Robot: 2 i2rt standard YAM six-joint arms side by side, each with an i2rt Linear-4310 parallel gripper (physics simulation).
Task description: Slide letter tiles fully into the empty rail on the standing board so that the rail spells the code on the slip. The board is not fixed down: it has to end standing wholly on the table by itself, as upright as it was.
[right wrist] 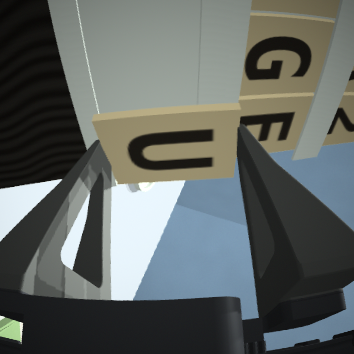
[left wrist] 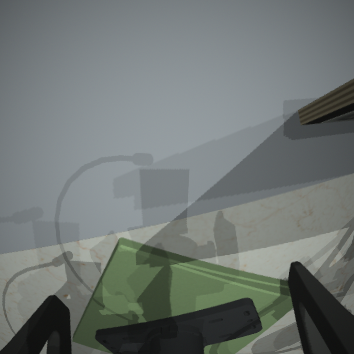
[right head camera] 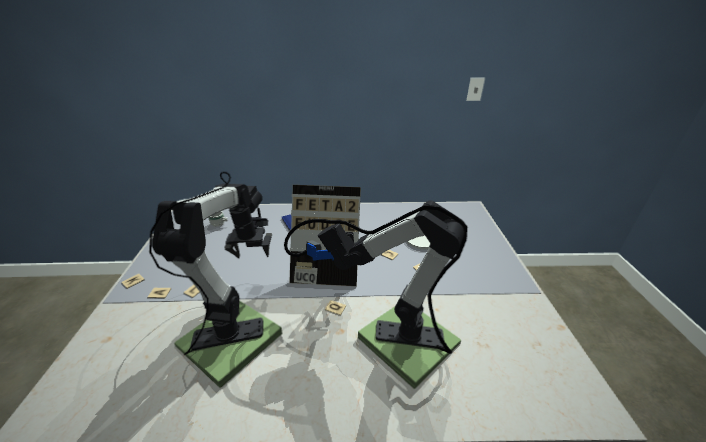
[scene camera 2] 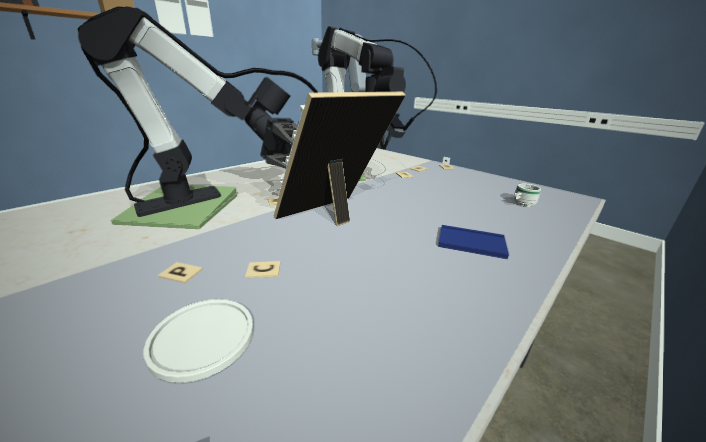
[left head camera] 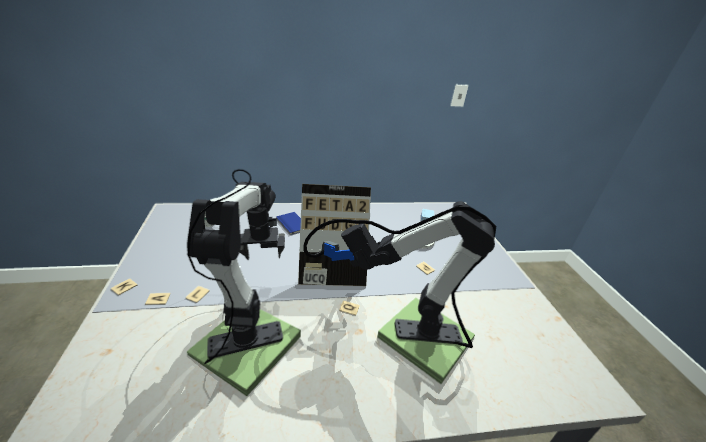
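Observation:
The board stands on its rear strut, leaning back slightly. Its upper rails read FETA2 and FUDGE; the third rail shows no tile in the right wrist view. The slip reads UCQ. My right gripper is shut on the U tile, gripped by its edges in front of the empty rail's end, near E; contact is unclear. My left gripper is open and empty, left of the board. Tile Q lies before the board, tile C beyond it.
Tiles K, A and L lie at the left, tile P at the right. A plate, a blue flat box and a mug are behind the board.

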